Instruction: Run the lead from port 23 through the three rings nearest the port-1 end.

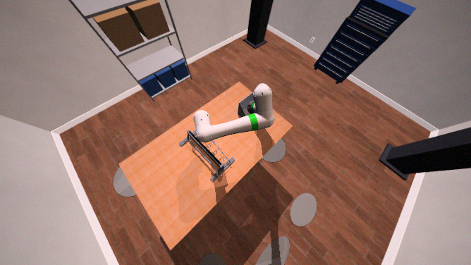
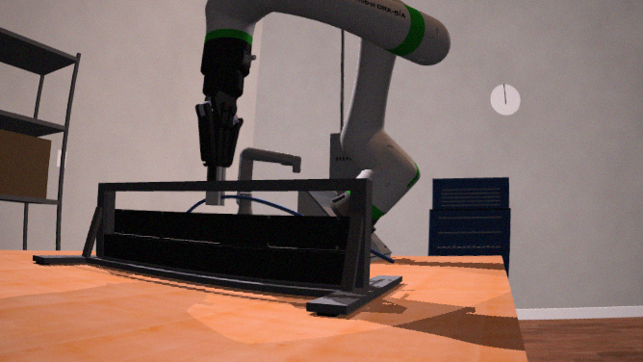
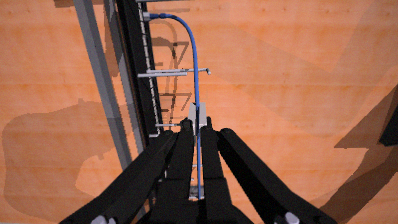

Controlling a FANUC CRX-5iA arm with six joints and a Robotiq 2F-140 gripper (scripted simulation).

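Right now the patch panel is 100 mm ahead of my hand, 80 mm below it and 60 mm to the left of it.
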